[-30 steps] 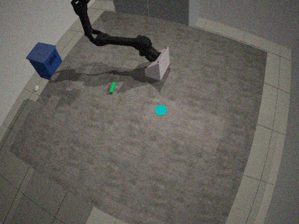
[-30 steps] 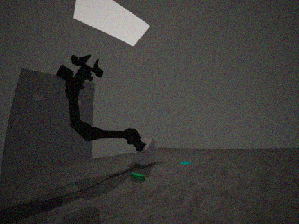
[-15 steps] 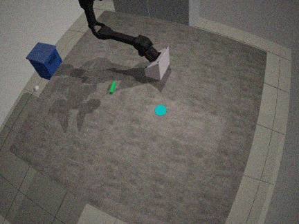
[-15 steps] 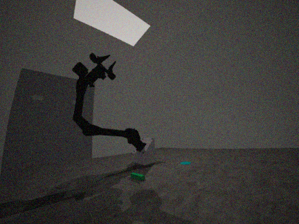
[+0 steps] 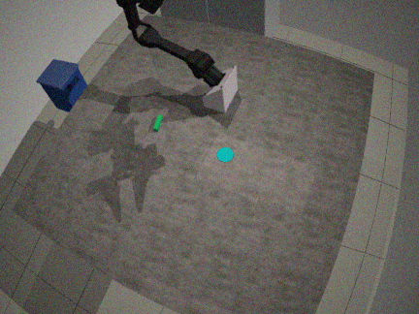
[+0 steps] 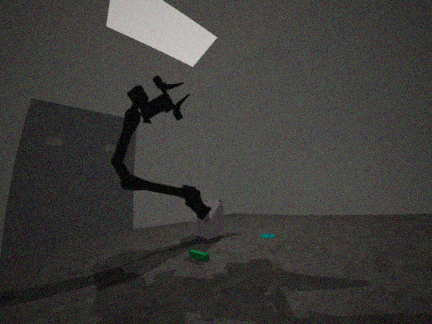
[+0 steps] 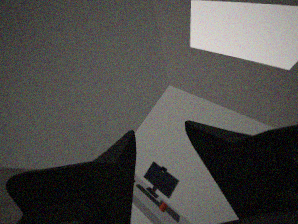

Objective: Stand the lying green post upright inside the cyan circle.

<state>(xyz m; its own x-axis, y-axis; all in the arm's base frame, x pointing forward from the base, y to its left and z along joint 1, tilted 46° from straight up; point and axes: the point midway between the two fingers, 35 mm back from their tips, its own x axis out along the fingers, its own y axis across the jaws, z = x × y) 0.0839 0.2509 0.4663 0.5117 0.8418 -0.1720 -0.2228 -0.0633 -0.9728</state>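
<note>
Now: gripper tip 7 cm short of the green post, 1 cm to the left of it and 60 cm above it. Also, from my gripper tip: cyan circle (6 cm ahead, 29 cm to the left, 61 cm below).
</note>
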